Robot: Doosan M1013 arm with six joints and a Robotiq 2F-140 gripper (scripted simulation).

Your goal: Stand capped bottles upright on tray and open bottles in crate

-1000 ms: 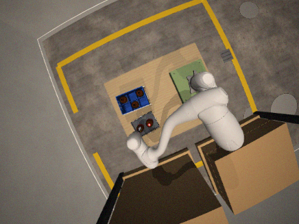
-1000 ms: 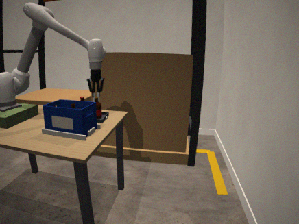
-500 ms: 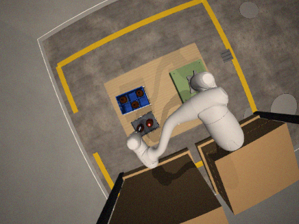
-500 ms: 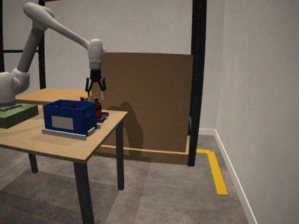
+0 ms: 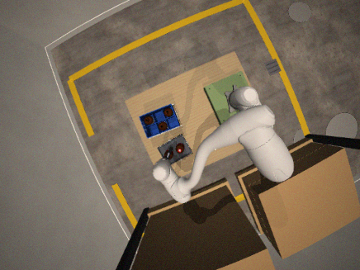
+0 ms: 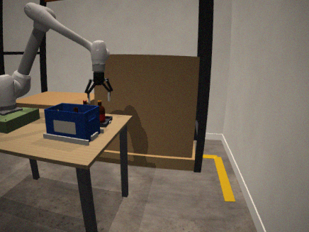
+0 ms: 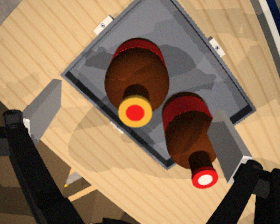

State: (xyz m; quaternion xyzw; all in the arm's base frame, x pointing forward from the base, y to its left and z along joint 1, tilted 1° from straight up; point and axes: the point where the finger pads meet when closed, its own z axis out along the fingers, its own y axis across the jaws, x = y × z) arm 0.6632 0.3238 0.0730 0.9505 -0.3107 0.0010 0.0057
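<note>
My gripper is now 80 mm above the brown capped bottle. Round my hand: grey tray 150 mm below, 50 mm behind, 20 mm to the right; then blue crate 290 mm to the right, 80 mm below; then uncapped bottle 320 mm to the right, 100 mm ahead, 70 mm below.
</note>
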